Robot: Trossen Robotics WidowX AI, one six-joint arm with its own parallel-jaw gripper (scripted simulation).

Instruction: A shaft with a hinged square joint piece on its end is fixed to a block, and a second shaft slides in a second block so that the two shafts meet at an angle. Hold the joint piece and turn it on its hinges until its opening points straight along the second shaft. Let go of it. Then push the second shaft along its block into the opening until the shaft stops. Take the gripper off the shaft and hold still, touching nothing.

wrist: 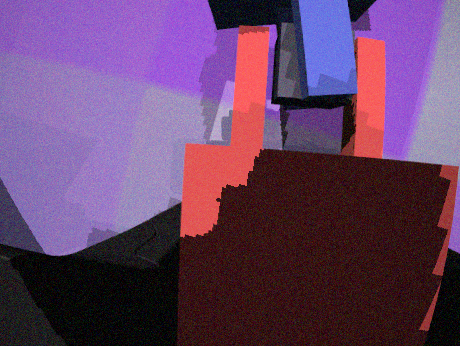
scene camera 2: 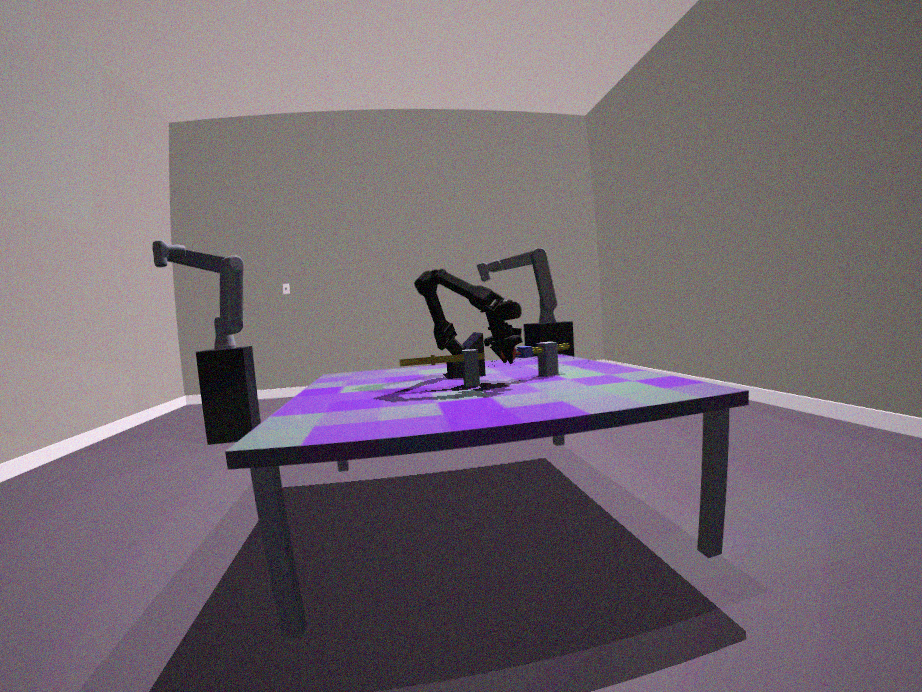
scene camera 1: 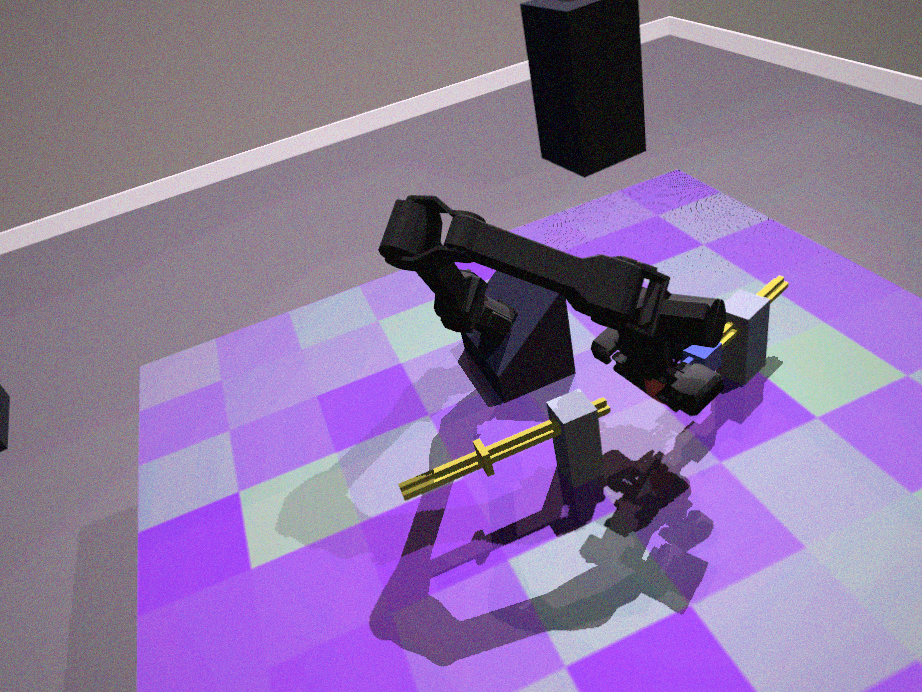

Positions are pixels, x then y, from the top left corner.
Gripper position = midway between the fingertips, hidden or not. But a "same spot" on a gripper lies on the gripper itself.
my gripper: wrist 278, 204; scene camera 2; scene camera 1
same spot on my gripper: [scene camera 2: 497, 347] = [scene camera 1: 636, 373]
